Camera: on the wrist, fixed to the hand. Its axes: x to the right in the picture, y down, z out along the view.
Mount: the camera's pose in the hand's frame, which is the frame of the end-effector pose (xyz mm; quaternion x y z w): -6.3 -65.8 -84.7 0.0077 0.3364 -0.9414 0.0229
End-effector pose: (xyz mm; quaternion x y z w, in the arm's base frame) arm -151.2 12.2 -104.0 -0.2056 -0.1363 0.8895 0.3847
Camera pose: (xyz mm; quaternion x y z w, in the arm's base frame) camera -66.1 58.6 -150.4 -0.1727 -0.0604 -0.4099 0.8936
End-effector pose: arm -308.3 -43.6 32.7 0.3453 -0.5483 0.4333 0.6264
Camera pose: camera -215.0 6.9 15.7 0.3831 0.5266 -0.4594 0.6041
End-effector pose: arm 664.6 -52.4 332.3 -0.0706 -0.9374 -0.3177 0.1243
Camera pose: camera 672.7 -156.5 357.5 0.9886 -0.0486 -0.1408 0.0196
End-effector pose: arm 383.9 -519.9 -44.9 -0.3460 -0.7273 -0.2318 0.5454
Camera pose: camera 388.8 -625.0 -23.1 0.7590 -0.1607 -0.6296 0.0416
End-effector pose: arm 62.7 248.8 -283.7 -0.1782 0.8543 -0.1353 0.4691
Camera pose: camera 5.5 197.7 -208.4 0.7592 -0.0086 0.5113 0.4027
